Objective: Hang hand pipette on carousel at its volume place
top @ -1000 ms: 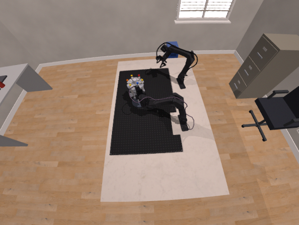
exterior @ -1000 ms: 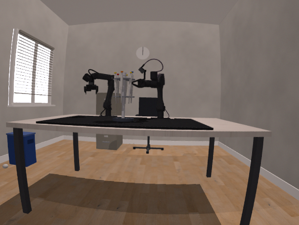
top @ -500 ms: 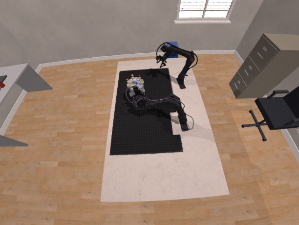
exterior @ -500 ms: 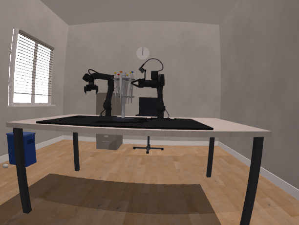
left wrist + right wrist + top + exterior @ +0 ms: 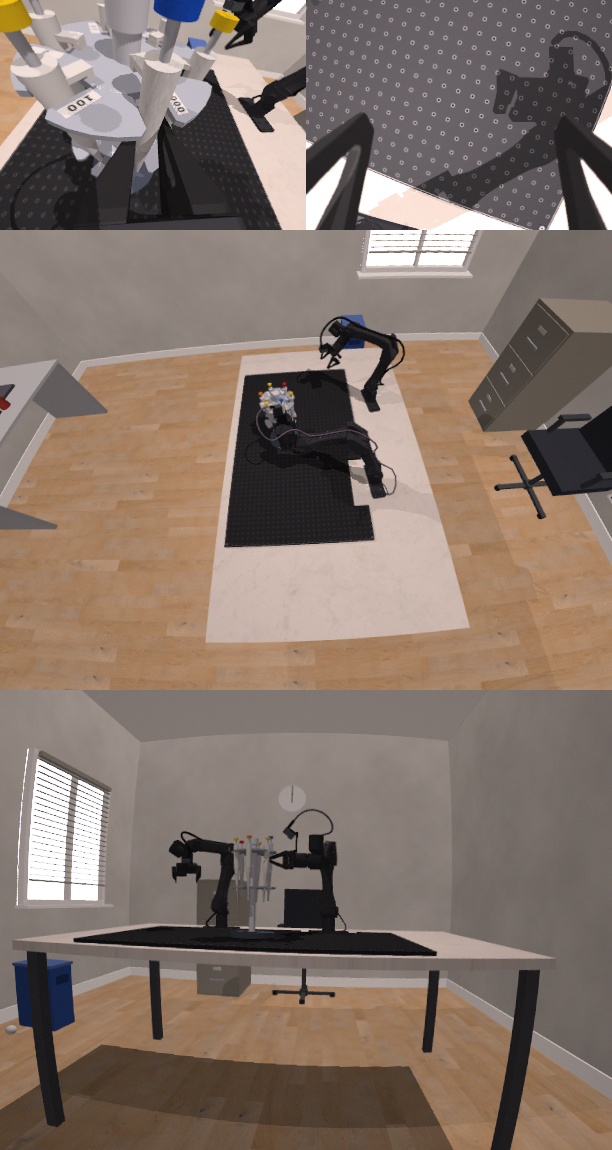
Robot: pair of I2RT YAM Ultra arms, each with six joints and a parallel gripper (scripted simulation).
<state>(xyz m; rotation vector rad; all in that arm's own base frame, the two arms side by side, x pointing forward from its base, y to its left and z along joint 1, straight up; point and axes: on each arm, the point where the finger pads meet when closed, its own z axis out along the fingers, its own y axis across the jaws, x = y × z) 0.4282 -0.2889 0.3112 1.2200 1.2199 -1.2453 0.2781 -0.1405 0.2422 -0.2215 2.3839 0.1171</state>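
My left hand is 3 cm above the hand pipette, 1 cm to the left of it and 1 cm short of it.
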